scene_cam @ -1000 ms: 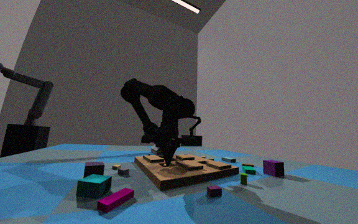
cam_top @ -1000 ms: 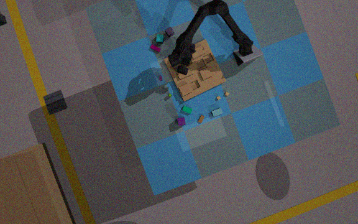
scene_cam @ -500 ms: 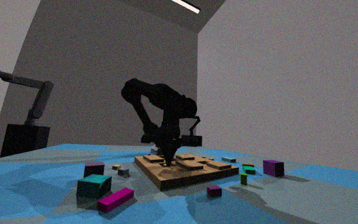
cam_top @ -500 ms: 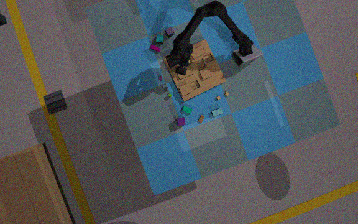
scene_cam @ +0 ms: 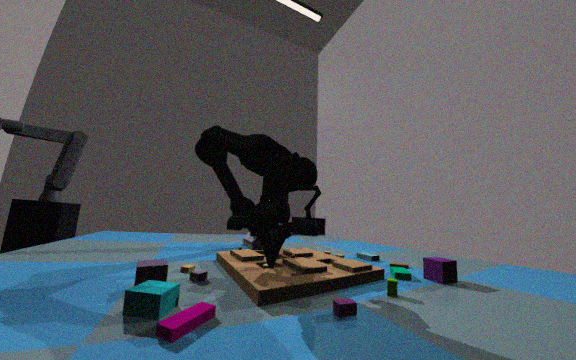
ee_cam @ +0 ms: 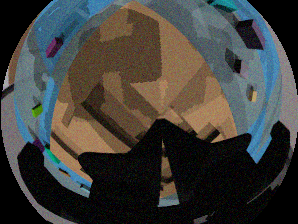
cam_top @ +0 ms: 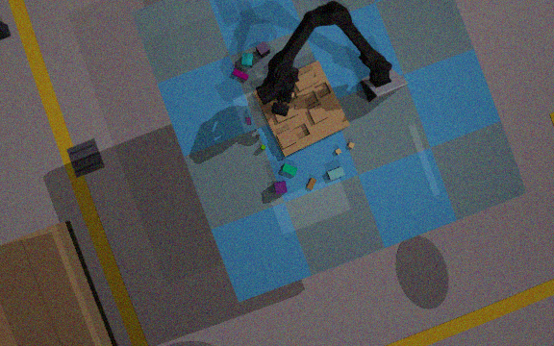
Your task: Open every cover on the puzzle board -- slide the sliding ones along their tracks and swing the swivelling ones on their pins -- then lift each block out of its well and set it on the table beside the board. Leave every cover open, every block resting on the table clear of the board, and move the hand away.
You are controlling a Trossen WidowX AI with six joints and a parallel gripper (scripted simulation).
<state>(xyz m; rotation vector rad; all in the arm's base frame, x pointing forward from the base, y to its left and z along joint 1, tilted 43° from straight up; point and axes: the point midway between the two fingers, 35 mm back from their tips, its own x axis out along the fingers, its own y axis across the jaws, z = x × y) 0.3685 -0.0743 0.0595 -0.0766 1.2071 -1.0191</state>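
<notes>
Now: the grey block 140 mm to the right of my gripper tip, 30 mm behind it and 10 mm below it. Round my gripper tip: magenta block (180 mm ahead, 40 mm to the left, 10 mm below); then magenta bar (150 mm to the right, 130 mm ahead, 10 mm below); then teal cube (200 mm to the right, 80 mm ahead, 10 mm below).
</notes>
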